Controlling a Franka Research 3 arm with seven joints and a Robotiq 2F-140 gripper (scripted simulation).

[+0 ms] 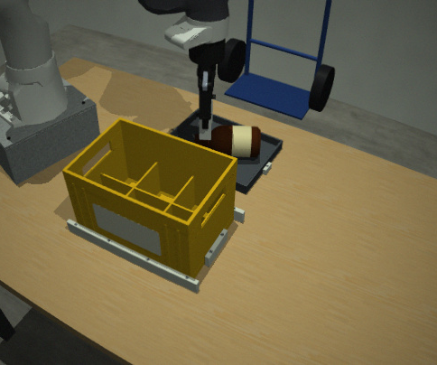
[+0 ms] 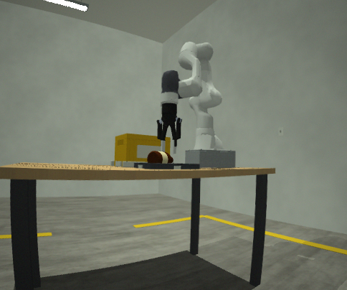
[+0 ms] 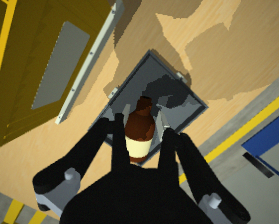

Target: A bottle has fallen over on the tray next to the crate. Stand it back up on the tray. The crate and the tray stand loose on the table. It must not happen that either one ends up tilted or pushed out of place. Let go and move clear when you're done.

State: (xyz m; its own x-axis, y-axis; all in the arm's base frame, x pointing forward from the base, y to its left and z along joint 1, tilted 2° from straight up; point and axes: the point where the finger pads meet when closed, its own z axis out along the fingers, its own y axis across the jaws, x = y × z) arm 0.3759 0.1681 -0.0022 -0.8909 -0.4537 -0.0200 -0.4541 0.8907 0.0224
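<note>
Right now the bottle is 4 cm ahead of my hand, 2 cm to the left of it and 6 cm below it. From my hand the other things lie so: yellow crate: 3 cm ahead, 25 cm to the right, 2 cm below; tray: 3 cm ahead, 2 cm to the left, 9 cm below.
</note>
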